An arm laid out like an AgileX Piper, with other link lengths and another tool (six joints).
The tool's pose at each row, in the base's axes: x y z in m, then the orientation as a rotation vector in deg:
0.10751 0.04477 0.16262 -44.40 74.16 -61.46
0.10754 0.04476 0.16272 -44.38 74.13 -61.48
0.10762 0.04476 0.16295 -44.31 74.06 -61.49
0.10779 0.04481 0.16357 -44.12 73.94 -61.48
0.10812 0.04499 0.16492 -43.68 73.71 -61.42
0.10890 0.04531 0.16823 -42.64 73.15 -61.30
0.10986 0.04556 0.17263 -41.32 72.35 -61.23
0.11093 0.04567 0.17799 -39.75 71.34 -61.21
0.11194 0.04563 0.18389 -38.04 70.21 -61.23
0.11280 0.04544 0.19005 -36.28 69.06 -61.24
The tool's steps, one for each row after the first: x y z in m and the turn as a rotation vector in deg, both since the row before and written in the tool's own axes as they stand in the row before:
-0.00003 -0.00009 0.00005 0.04 -0.01 0.00
-0.00009 -0.00020 0.00011 0.08 -0.03 0.03
-0.00028 -0.00052 0.00026 0.18 -0.05 0.11
-0.00068 -0.00111 0.00052 0.37 -0.09 0.28
-0.00155 -0.00276 0.00127 0.89 -0.21 0.65
-0.00194 -0.00370 0.00170 1.21 -0.28 0.76
-0.00222 -0.00453 0.00210 1.49 -0.34 0.85
-0.00236 -0.00499 0.00231 1.66 -0.37 0.89
-0.00239 -0.00522 0.00241 1.71 -0.36 0.92

